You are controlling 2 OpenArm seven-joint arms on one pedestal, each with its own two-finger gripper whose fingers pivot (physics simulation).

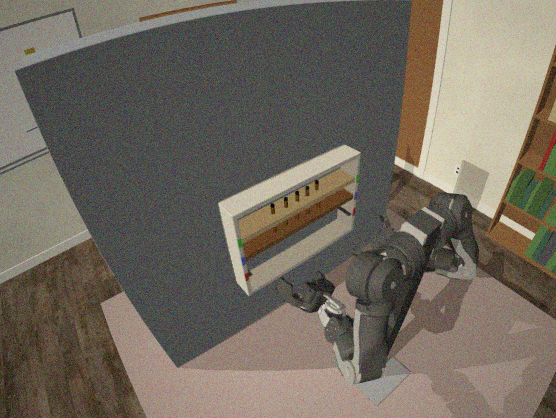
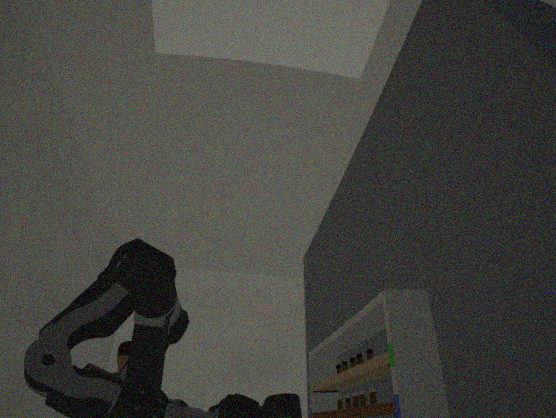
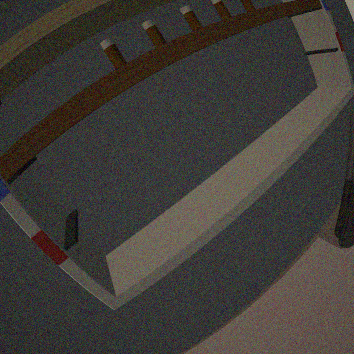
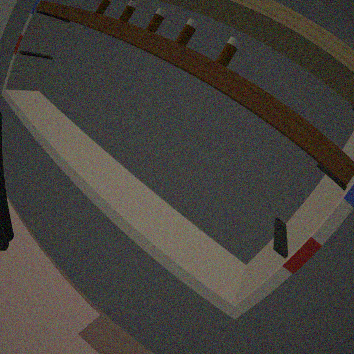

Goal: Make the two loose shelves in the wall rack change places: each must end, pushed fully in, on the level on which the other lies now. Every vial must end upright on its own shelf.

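The light wood shelf lies at the green level of the wall rack, with several upright dark-capped vials. The dark brown shelf lies at the blue level below, with several upright white-capped vials. The red level holds no shelf. My left gripper is open and empty, low before the rack's lower edge. My right gripper is open and empty near the rack's right end, partly hidden by the arm.
Short dark supports stick out of the rack's side walls at the red level. The rack hangs on a large dark grey wall panel. A bookcase stands at the far right.
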